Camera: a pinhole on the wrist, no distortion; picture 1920 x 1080 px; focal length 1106.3 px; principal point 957.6 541.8 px. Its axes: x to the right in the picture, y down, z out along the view. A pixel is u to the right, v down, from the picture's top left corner.
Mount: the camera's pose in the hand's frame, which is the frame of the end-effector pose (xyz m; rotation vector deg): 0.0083 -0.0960 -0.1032 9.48 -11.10 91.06
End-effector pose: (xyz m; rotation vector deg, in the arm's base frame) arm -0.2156 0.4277 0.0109 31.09 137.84 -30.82
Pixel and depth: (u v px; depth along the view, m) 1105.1 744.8 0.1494
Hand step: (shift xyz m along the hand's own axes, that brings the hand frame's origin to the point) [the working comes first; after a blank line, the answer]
In the camera's frame: 0.0199 0.0274 0.1494

-0.0219 -0.1110 0.0462
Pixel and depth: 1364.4 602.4 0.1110
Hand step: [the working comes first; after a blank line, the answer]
In the camera's frame: 0.0408 0.0061 0.1110

-0.0006 -0.0815 0.0140
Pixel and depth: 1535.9 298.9 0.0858
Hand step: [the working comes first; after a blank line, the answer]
In the camera's frame: 0.0449 -0.0188 0.0858

0.0246 -0.0713 -0.0091
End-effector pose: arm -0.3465 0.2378 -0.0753 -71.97 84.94 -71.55
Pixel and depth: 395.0 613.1 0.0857
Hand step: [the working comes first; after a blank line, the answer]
In the camera's frame: -0.0436 0.0055 0.0857

0.0027 -0.1580 -0.0297
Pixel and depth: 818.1 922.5 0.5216
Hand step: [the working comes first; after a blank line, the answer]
In the camera's frame: -0.0658 0.1795 0.5216

-0.1770 -0.2823 0.3863
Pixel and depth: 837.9 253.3 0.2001
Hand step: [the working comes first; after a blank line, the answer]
In the camera's frame: -0.0217 -0.0522 0.2001

0.0581 -0.1611 0.0879
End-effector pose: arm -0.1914 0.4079 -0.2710 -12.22 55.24 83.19
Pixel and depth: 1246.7 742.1 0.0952
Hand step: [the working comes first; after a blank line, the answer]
In the camera's frame: 0.0249 0.0172 0.0952

-0.0110 -0.0937 -0.0052
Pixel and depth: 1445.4 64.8 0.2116
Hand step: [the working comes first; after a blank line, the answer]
In the camera's frame: 0.0933 -0.0912 0.2116

0.0938 -0.0508 0.1258
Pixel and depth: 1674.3 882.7 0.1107
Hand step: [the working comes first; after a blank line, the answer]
In the camera's frame: 0.0717 0.0341 0.1107

-0.0294 -0.0520 0.0201
